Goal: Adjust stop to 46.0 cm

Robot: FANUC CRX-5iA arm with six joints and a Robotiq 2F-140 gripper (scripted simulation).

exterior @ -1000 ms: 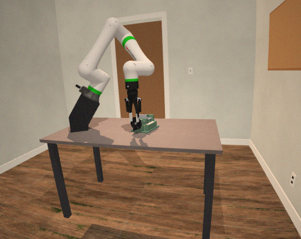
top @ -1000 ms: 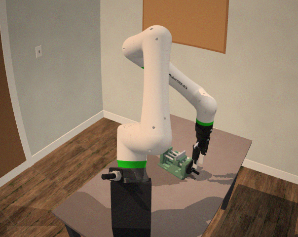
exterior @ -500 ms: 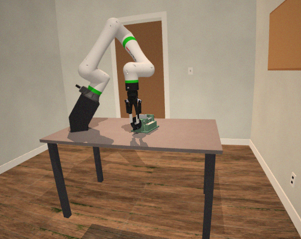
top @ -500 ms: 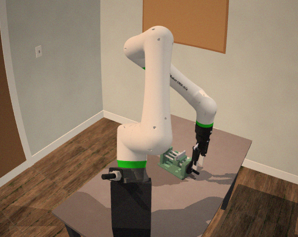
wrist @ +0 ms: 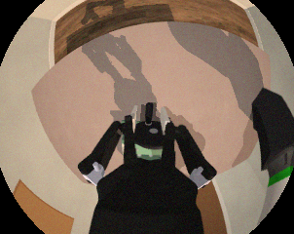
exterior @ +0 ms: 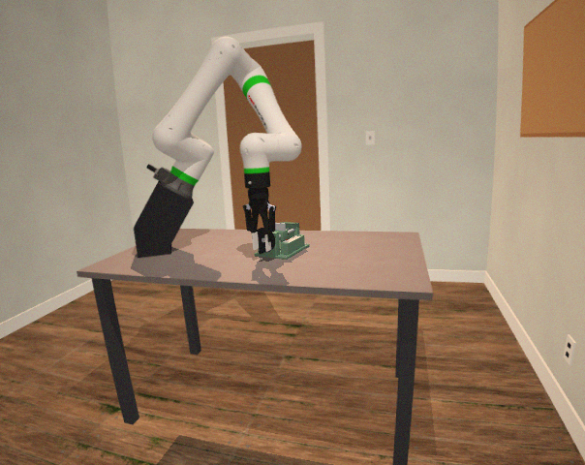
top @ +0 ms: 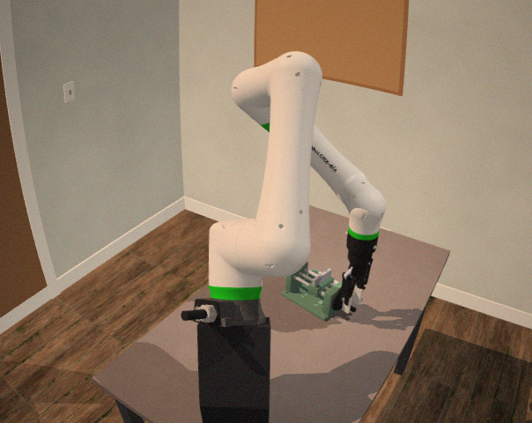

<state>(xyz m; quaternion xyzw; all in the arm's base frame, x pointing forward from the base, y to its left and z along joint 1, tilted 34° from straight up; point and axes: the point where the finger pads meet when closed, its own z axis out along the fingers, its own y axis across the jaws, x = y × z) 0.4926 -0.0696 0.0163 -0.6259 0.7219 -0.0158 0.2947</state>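
The black handwheel lies 2 cm to the left of my hand and 3 cm below it. From my hand the other things lie so: green stop fixture (1 cm ahead, 13 cm to the left, 1 cm above).
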